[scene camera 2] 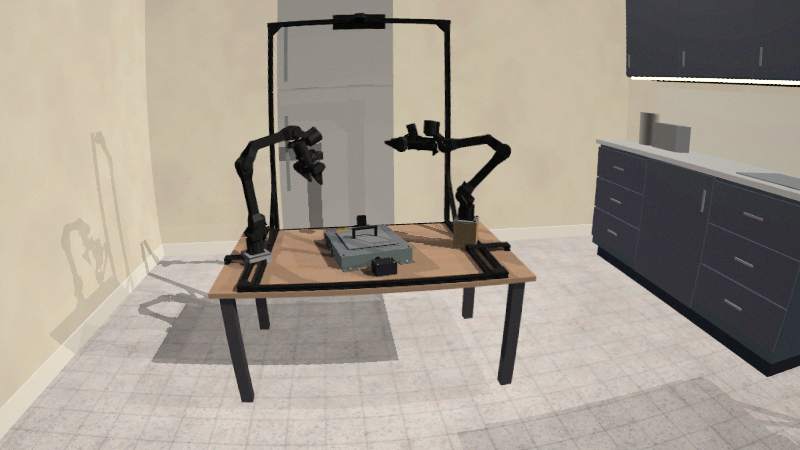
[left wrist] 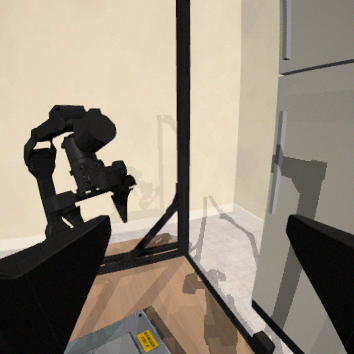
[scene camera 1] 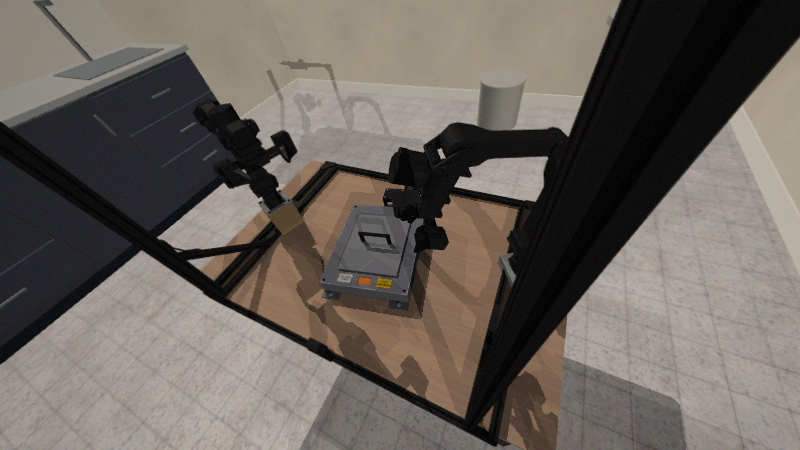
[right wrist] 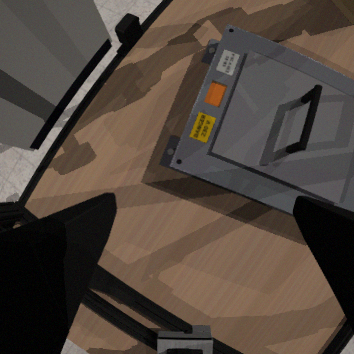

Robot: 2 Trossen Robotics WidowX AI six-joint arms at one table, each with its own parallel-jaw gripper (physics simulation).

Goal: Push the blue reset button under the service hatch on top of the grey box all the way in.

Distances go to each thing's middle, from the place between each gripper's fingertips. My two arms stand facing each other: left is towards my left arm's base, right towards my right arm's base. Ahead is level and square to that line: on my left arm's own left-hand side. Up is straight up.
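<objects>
Service hatch (scene camera 1: 376, 244): my right hand is 21 cm above it, 19 cm to the right of it and 11 cm short of it.
My left hand is 12 cm short of the service hatch, 13 cm to the left of it and 37 cm above it. By its middle, the hatch is nearer to my right hand than to my left hand.
</objects>
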